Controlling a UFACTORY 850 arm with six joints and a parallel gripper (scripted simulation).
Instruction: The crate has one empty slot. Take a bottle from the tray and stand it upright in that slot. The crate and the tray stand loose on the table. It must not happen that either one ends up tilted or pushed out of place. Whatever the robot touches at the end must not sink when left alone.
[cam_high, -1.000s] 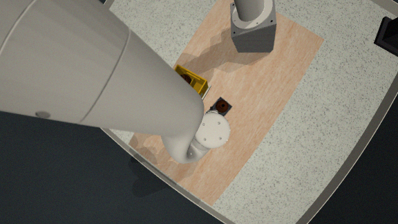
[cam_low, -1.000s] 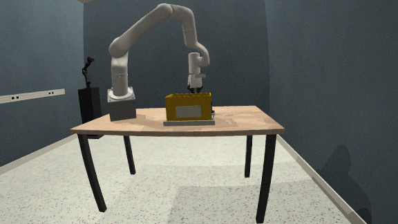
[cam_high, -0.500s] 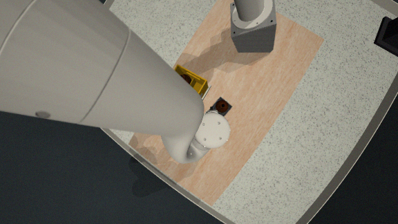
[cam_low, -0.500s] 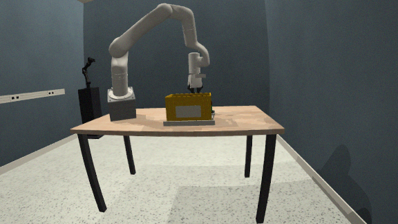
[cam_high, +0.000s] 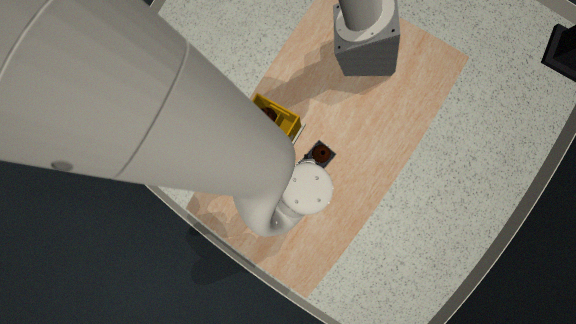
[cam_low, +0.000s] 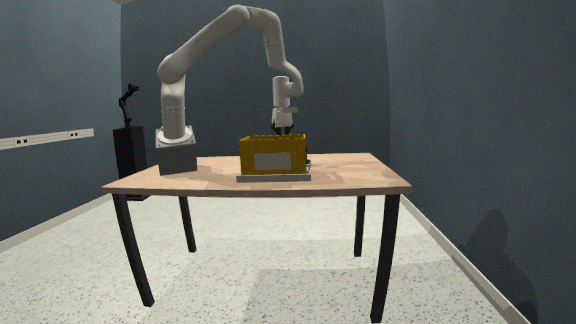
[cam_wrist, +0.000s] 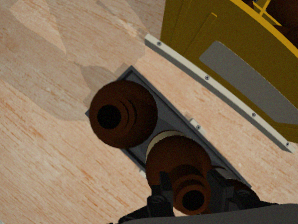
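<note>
Right now my hand is 7 cm above the brown bottle. Round my hand: dark tray: 14 cm below; yellow crate: 22 cm to the right, 7 cm below, 4 cm behind.
</note>
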